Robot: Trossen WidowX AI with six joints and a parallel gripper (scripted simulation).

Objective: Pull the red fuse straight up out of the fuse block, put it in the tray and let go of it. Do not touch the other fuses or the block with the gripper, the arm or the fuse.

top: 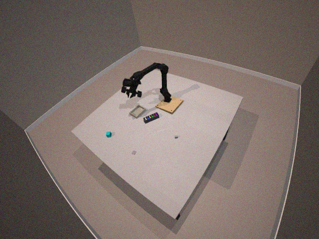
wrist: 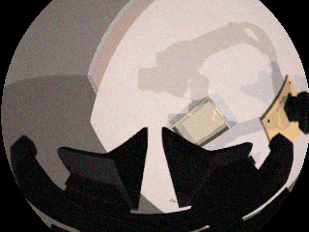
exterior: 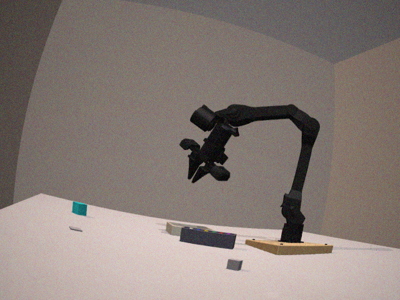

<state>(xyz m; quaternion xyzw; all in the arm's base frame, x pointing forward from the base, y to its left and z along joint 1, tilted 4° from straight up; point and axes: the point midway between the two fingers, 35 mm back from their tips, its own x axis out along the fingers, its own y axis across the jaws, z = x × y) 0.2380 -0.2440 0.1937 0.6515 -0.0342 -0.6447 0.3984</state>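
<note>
Right now the red fuse is 25 cm to the left of my gripper tip, 15 cm below it and 1 cm ahead of it. Also, from my gripper tip: beige tray (17 cm below, 6 cm to the left, 1 cm ahead); teal cube (36 cm ahead, 16 cm below, 4 cm to the right).
</note>
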